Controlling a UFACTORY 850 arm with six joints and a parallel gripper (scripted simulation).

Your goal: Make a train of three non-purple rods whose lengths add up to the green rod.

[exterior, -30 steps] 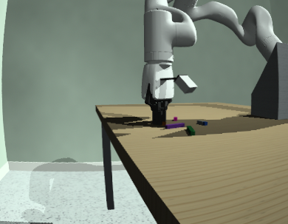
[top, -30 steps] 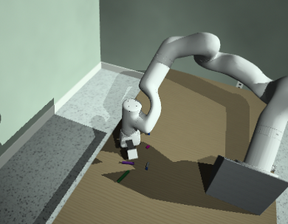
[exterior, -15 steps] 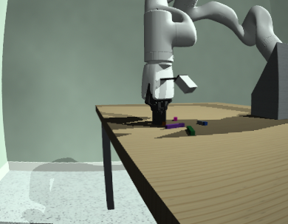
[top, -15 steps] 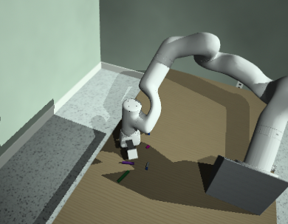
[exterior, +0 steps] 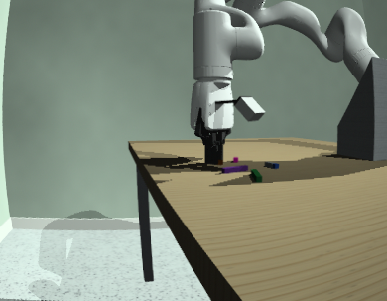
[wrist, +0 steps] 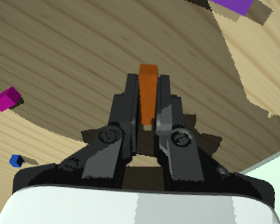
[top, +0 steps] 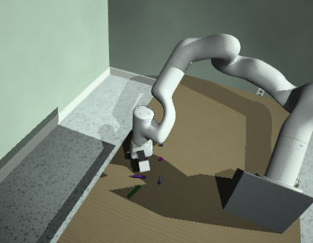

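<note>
Now: the grey rod 120 mm behind my hand, 30 mm to the left of it and 20 mm below it.
</note>
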